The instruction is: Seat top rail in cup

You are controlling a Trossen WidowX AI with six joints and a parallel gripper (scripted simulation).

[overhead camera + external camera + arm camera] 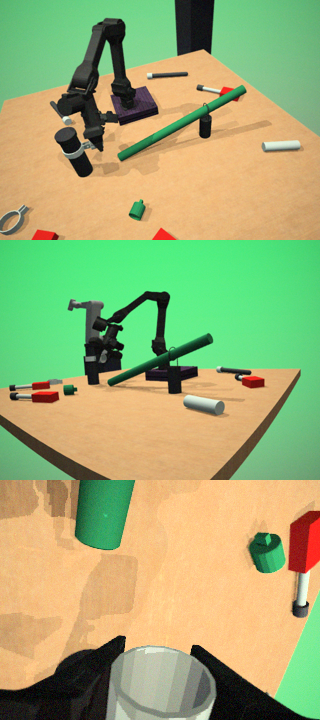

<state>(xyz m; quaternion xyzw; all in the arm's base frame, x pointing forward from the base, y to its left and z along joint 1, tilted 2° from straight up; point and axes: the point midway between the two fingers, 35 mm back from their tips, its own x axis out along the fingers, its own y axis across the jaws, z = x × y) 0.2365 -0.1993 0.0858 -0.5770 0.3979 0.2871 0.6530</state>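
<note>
The grey rail-end cup lies 30 mm above my gripper tip, 20 mm to the right of it and 20 mm behind it. Also, from my gripper tip: grey cylinder: 590 mm to the left, 290 mm ahead, 80 mm below; then short black post: 410 mm to the left, 70 mm ahead; then green cup fitting: 220 mm ahead, 80 mm below, 30 mm to the left.
</note>
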